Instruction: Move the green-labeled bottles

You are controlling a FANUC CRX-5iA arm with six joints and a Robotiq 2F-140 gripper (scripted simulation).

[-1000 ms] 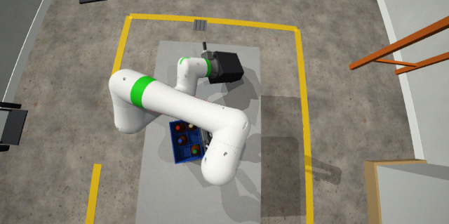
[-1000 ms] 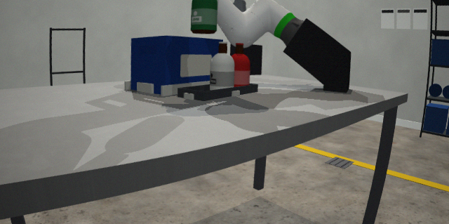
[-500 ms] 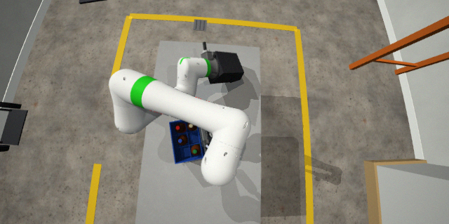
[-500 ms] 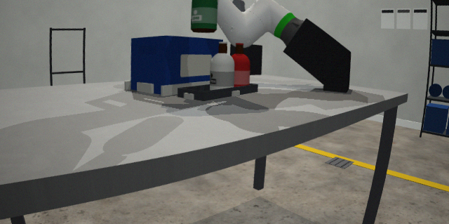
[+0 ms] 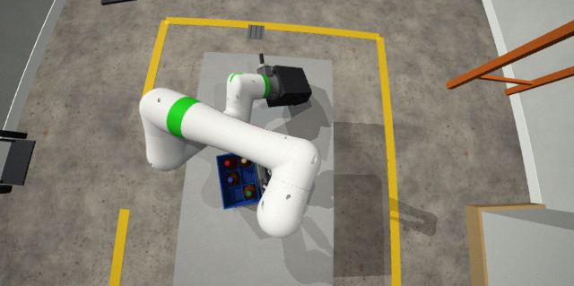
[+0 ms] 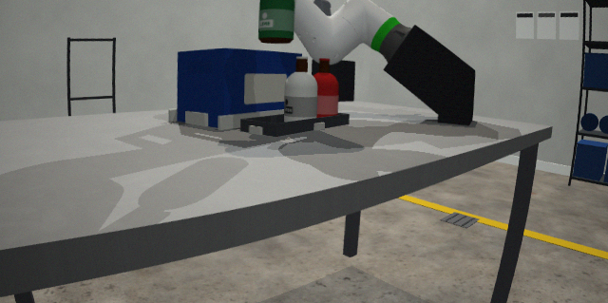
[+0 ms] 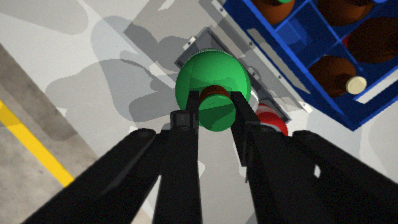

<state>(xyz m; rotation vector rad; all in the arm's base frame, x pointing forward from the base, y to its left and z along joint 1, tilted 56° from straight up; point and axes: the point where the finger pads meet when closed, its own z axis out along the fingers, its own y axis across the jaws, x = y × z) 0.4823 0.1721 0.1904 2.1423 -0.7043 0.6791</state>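
Right now my hand is 80 mm above the green-labeled bottle. The rest, counted from my hand: blue crate (260 mm below, 190 mm to the right, 70 mm behind); white bottle (260 mm below, 80 mm behind); red bottle (260 mm below, 170 mm behind).
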